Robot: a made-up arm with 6 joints.
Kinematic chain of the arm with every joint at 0, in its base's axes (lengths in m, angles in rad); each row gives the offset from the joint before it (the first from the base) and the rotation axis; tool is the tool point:
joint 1: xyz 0 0 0.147 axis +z
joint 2: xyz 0 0.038 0 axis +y
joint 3: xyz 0 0 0.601 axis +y
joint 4: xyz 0 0 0.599 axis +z
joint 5: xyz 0 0 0 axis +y
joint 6: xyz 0 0 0.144 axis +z
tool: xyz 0 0 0
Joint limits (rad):
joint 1: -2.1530..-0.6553
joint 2: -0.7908..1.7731
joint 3: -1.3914..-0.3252
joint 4: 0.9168..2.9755
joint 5: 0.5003..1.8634
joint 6: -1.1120..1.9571
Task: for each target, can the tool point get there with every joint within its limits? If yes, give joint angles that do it. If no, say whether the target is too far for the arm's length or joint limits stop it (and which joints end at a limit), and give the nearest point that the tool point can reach.
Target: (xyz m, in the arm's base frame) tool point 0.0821 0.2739 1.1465
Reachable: yes | joints -1.2541 0.2902 -0.9373 2.0744 1.6810 -0.1988
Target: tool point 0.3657 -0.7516 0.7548
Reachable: yes | joints -1.3355 1.5174 -1.1353 1.6707 1.4614 -0.7614
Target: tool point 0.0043 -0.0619 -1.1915
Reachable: no: joint limits stop it (at a limit: joint 1, joint 2, joint 3, joint 4) | nearest point -0.6269 0.5598 0.1082 | short by 1.573 m
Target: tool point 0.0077 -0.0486 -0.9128
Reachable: no: joint limits stop it (at a limit: joint 1, joint 2, joint 3, joint 4) | nearest point 0.5059 0.6562 0.1172 | short by 1.344 m
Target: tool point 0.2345 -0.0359 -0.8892
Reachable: no: joint limits stop it (at a limit: joint 1, joint 2, joint 3, joint 4) | nearest point 0.5100 0.6623 0.1114 | short by 1.251 m
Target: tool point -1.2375 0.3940 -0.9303
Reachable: no: too far | nearest point -0.7319 0.6285 0.0900 | short by 1.163 m
